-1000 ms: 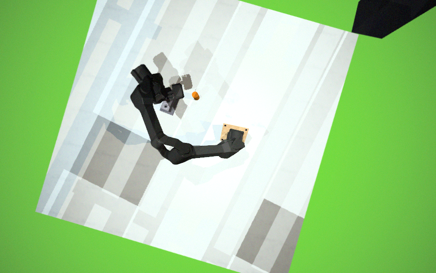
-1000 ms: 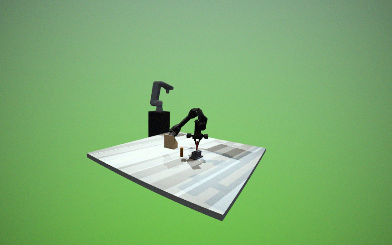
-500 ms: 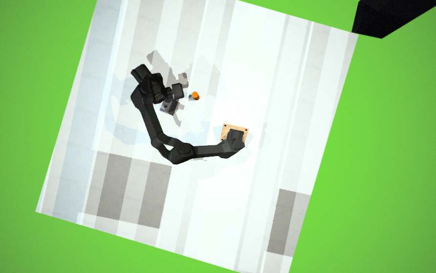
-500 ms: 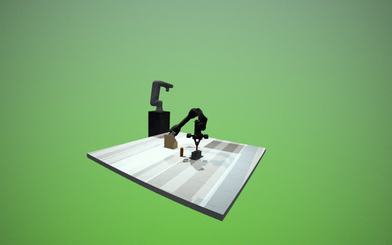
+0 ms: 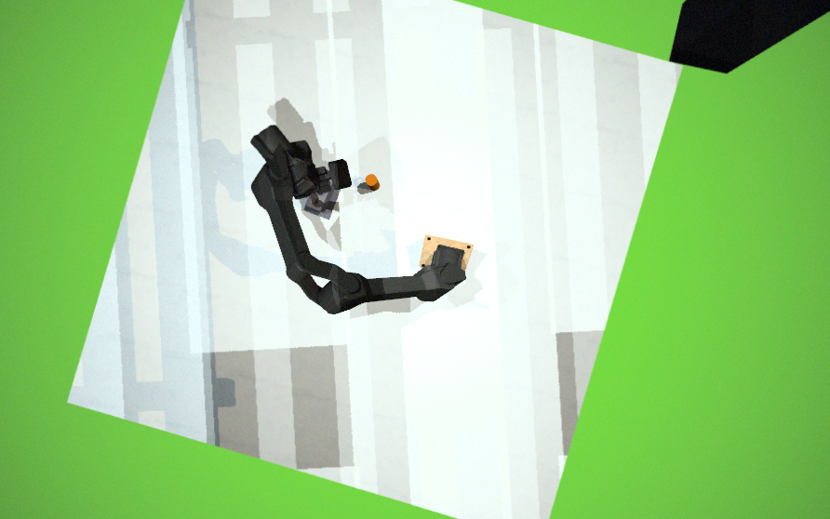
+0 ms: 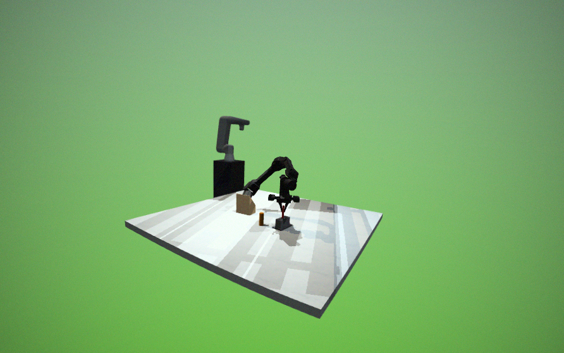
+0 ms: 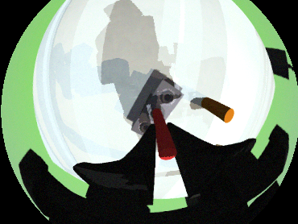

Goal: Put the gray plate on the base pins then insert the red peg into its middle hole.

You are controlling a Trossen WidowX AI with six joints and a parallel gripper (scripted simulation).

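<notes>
My gripper tip is right at the red peg. From my gripper tip the other things lie so: dark base: 9 cm below; orange cylinder: 12 cm behind, 6 cm below, 5 cm to the right; gray plate: 5 cm below.
</notes>
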